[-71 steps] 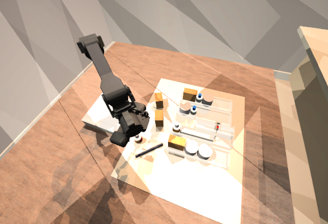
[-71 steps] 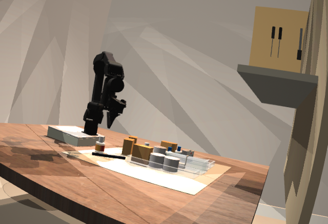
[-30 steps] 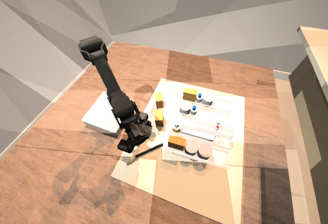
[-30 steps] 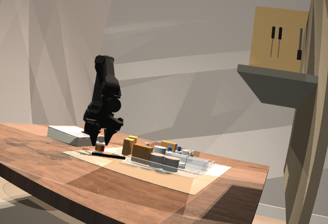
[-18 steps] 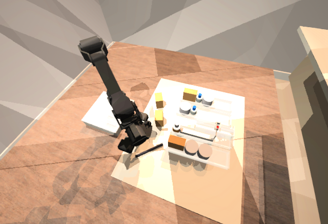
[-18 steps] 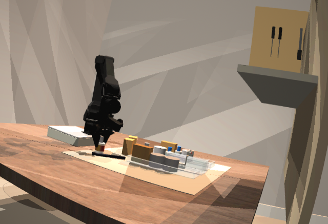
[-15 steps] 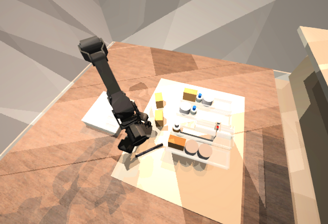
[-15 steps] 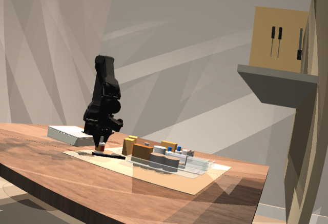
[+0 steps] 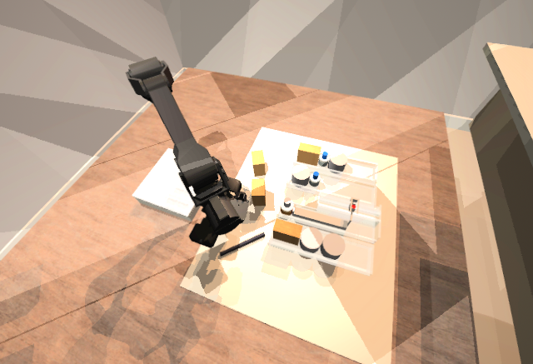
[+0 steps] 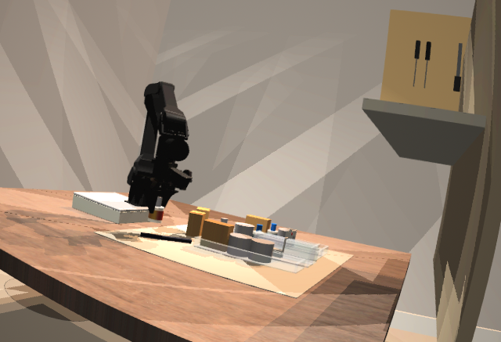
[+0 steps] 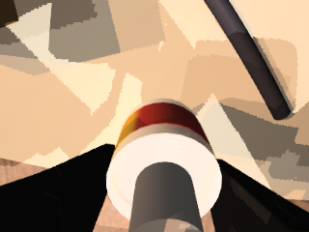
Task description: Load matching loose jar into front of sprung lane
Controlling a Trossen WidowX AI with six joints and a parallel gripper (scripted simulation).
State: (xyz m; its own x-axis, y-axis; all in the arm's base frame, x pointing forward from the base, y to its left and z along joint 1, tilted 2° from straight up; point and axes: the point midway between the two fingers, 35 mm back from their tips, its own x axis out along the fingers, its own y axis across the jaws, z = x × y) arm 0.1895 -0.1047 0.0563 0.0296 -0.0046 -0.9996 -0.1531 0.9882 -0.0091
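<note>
Now: gripper tip 190 mm short of the cream mat, 160 mm to the right of it and 60 mm above it. Round my gripper tip: shelf: 640 mm ahead, 230 mm to the left, 310 mm above; then red mark: 310 mm ahead, 210 mm to the left, 10 mm above; then black rod: 70 mm ahead, 20 mm to the right, 50 mm below.
</note>
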